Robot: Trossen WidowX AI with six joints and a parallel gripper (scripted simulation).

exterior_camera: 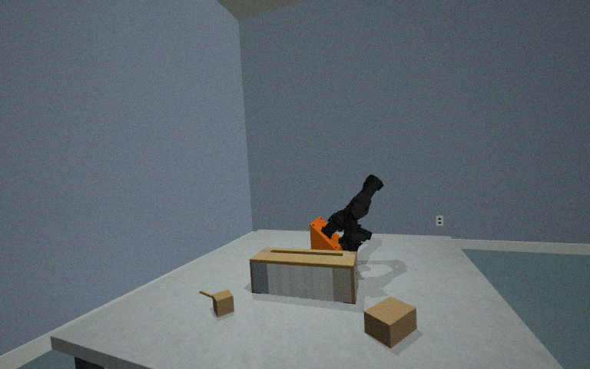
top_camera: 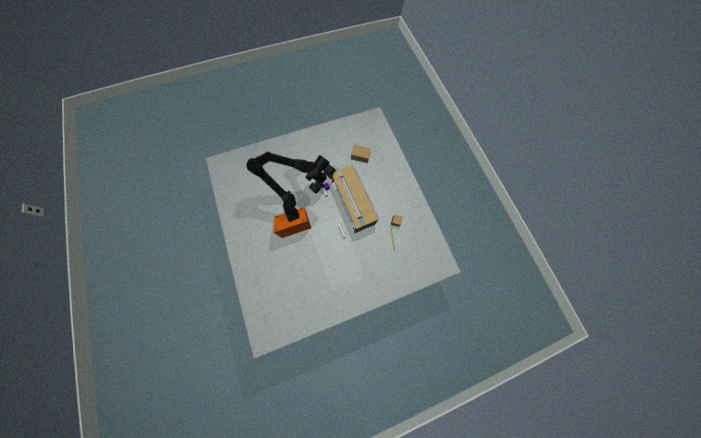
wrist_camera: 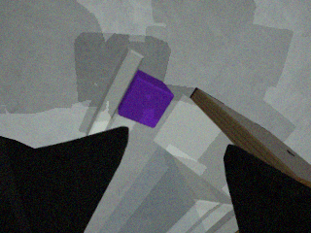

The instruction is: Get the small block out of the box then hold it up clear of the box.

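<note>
The purple block is 10 mm behind my gripper tip and 60 mm below it. Also, from my gripper tip: box: 60 mm ahead, 170 mm to the right, 10 mm below.
</note>
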